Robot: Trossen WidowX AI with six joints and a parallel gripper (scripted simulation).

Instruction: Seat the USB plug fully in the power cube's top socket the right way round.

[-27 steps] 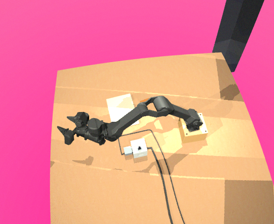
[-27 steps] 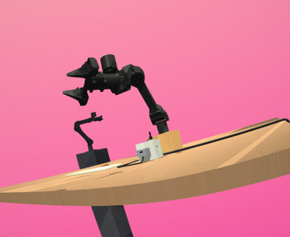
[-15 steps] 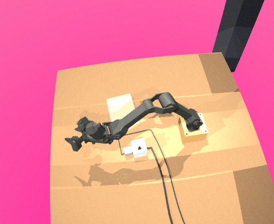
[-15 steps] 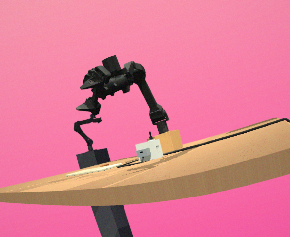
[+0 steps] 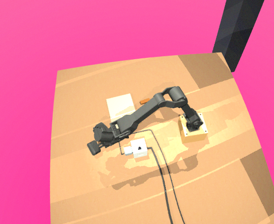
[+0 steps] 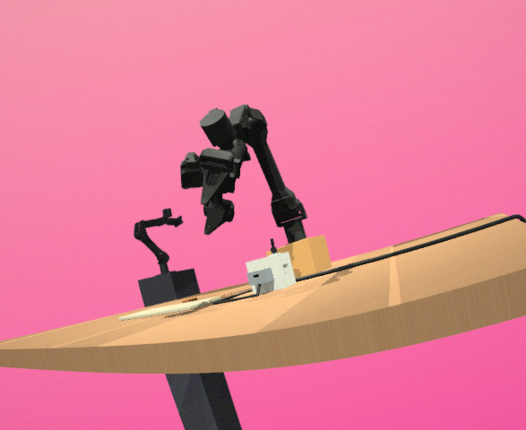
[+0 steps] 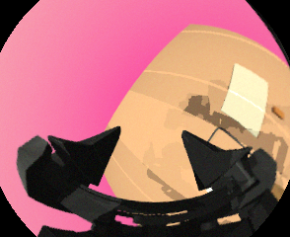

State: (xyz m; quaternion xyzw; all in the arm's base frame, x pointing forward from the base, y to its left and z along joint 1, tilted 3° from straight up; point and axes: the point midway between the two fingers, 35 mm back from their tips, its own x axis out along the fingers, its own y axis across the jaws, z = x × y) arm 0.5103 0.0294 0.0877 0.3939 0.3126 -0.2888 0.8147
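Right now the usb plug is 22 cm behind my gripper tip, 3 cm to the left of it and 8 cm below it. Also, from my gripper tip: white sheet: 17 cm behind, 27 cm to the right, 16 cm below; orange block: 33 cm behind, 30 cm to the right, 16 cm below.
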